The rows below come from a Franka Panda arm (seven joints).
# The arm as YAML. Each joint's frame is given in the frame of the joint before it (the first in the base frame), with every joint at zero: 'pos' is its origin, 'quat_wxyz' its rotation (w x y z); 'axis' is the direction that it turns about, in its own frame. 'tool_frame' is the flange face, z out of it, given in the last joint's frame.
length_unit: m
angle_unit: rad
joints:
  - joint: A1
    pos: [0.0, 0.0, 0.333]
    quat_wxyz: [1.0, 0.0, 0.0, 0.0]
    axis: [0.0, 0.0, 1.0]
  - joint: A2
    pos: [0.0, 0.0, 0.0]
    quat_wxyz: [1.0, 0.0, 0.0, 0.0]
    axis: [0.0, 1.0, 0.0]
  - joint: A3
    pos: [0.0, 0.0, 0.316]
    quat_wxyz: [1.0, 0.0, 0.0, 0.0]
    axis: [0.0, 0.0, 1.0]
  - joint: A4
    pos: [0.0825, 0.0, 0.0]
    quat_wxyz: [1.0, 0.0, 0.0, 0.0]
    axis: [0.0, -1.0, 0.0]
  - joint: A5
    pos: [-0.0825, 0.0, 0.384]
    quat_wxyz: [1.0, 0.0, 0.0, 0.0]
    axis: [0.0, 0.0, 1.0]
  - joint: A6
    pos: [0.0, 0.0, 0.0]
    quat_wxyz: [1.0, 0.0, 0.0, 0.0]
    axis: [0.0, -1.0, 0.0]
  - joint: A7
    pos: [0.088, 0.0, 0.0]
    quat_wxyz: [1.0, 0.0, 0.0, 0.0]
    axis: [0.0, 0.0, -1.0]
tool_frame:
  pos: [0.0, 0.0, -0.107]
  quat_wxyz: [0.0, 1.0, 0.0, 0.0]
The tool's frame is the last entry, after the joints.
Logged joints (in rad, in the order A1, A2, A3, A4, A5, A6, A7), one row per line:
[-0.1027 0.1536 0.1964 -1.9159 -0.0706 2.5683 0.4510]
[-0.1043 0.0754 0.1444 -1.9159 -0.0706 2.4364 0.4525]
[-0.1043 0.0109 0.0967 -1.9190 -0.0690 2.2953 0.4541]
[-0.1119 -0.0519 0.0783 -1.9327 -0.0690 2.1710 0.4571]
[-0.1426 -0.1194 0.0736 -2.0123 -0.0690 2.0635 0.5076]
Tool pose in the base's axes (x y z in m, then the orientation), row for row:
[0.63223 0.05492 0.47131 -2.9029 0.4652 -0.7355]
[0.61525 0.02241 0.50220 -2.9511 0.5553 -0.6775]
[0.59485 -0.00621 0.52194 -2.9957 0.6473 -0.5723]
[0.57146 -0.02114 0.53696 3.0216 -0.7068 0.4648]
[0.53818 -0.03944 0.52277 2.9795 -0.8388 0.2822]
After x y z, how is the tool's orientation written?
As a rotation vector, in radians.
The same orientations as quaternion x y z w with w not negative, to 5 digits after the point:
[-0.95640 0.15327 -0.24232 0.05550]
[-0.95818 0.18030 -0.21997 0.03161]
[-0.96077 0.20760 -0.18355 0.01189]
[0.96297 -0.22525 0.14813 0.00191]
[0.95847 -0.26983 0.09078 0.01672]

